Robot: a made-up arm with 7 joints.
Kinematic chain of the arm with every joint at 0, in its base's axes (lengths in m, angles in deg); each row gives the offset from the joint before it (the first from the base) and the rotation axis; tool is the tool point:
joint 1: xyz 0 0 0.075 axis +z
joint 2: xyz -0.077 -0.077 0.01 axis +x
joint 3: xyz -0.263 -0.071 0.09 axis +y
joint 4: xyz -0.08 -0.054 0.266 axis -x
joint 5: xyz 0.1 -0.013 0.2 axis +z
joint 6: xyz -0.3 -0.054 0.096 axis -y
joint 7: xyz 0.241 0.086 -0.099 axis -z
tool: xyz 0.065 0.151 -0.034
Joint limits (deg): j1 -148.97..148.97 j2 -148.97..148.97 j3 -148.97..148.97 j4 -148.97..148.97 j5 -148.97..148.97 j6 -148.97..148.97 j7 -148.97..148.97
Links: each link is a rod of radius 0.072 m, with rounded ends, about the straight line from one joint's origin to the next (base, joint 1, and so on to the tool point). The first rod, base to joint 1, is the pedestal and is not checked.
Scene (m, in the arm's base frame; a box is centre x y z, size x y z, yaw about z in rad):
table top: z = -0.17
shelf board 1: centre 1 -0.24 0.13 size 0.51 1.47 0.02 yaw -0.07
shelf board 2: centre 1 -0.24 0.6 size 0.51 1.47 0.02 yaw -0.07
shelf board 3: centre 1 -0.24 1.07 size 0.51 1.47 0.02 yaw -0.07
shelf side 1: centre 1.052 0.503 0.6 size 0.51 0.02 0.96 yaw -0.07
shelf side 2: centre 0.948 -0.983 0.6 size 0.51 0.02 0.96 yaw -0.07
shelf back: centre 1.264 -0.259 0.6 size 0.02 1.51 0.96 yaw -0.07
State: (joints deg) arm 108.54 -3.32 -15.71 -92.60 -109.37 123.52 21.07
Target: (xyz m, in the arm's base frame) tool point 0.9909 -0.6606 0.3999
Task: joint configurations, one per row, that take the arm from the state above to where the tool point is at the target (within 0.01 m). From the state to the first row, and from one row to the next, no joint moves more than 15 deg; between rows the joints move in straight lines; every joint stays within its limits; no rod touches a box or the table.
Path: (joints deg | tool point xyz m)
1: 95.53 -9.70 -24.64 -94.40 -103.32 122.53 24.34 | 0.8004 -0.2646 0.8974
2: 82.52 -16.08 -33.58 -96.20 -97.26 121.53 27.62 | 0.6356 -0.5556 0.9410
3: 69.51 -22.45 -42.51 -98.00 -91.21 120.54 30.89 | 0.3996 -0.7695 0.9509
4: 56.50 -28.83 -51.44 -99.80 -85.15 119.54 34.17 | 0.1305 -0.8914 0.9360
5: 43.48 -35.21 -60.38 -101.60 -79.10 118.55 37.44 | -0.1352 -0.9228 0.9070
6: 30.47 -41.59 -69.31 -103.40 -73.05 117.55 40.71 | -0.3687 -0.8768 0.8752
7: 38.12 -28.88 -57.85 -108.41 -84.10 109.06 31.55 | -0.0232 -0.8701 0.8253
8: 45.78 -16.17 -46.38 -113.42 -95.15 100.56 22.38 | 0.3095 -0.7864 0.6569
9: 53.43 -3.46 -34.91 -118.42 -106.21 92.06 13.21 | 0.5307 -0.6283 0.3999
10: 66.83 8.68 -34.70 -107.05 -101.43 106.93 19.82 | 0.7667 -0.6750 0.4061
11: 80.23 20.82 -34.48 -95.68 -96.66 121.80 26.43 | 0.9909 -0.6606 0.3998

